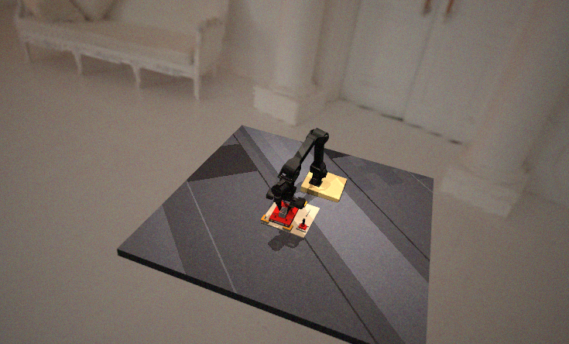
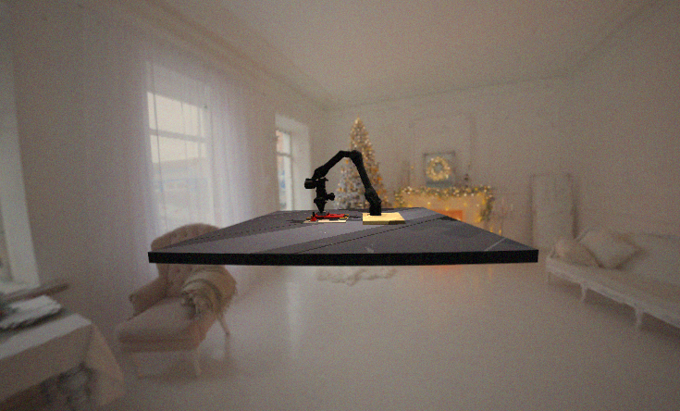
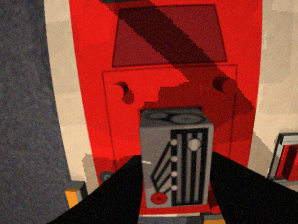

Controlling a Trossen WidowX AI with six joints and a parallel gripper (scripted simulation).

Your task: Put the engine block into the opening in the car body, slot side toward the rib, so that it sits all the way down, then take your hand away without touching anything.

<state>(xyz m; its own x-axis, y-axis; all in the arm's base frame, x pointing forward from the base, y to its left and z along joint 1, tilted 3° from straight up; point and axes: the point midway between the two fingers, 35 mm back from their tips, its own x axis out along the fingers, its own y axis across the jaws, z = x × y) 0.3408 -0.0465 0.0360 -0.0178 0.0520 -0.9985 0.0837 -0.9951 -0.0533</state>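
The grey engine block lies 10 mm below my gripper tip.
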